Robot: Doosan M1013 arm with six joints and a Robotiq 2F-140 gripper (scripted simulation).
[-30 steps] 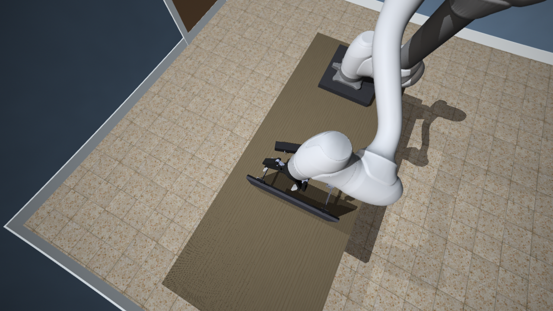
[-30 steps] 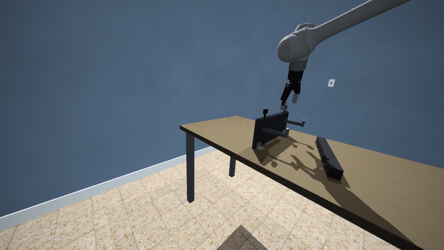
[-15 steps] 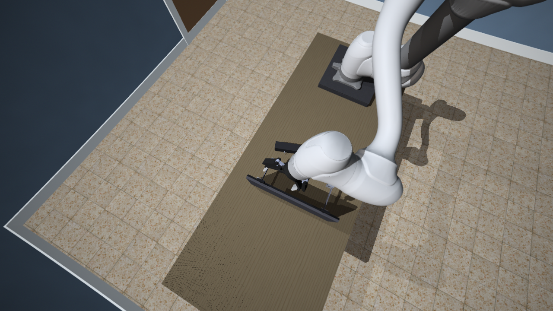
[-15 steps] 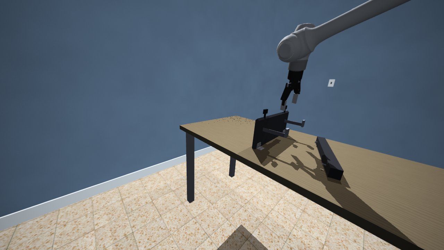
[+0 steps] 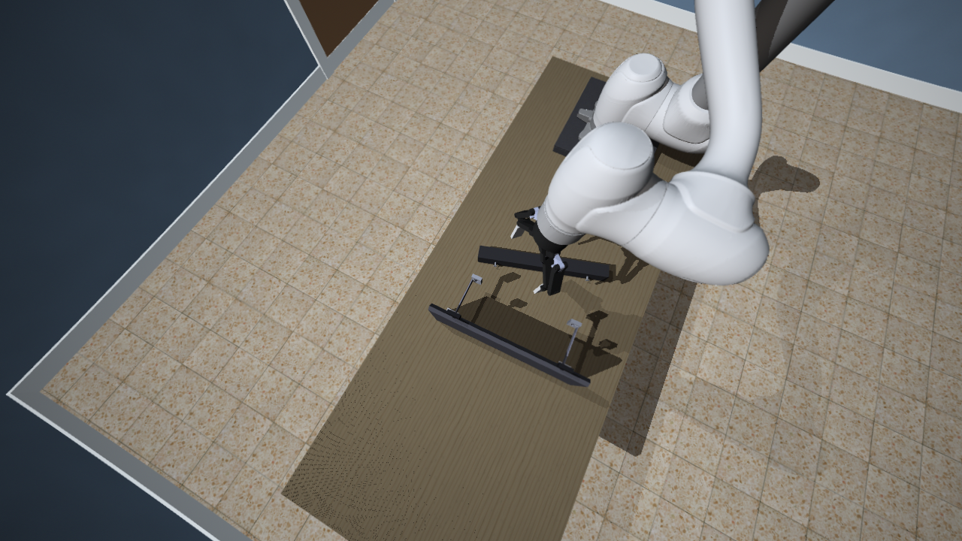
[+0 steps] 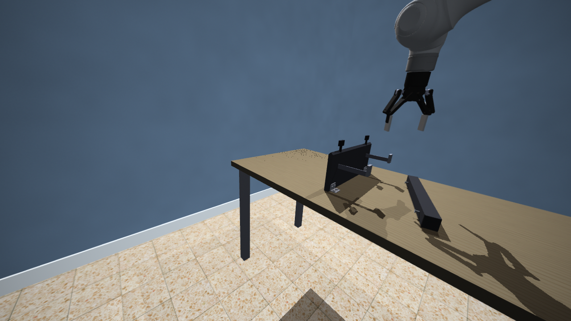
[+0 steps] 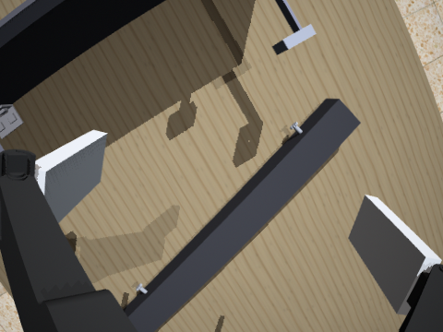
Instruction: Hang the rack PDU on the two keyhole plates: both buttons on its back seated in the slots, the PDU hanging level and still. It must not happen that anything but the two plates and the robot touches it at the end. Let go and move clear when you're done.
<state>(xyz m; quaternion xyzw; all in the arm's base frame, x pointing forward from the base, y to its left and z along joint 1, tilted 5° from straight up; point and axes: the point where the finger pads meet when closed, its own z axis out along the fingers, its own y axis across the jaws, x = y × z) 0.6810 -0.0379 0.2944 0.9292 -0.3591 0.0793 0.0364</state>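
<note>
My hand is 100 mm past the rack PDU, 40 mm to the right of it and 260 mm above it. Round my hand: upright panel 180 mm ahead, 40 mm to the left, 200 mm below.
</note>
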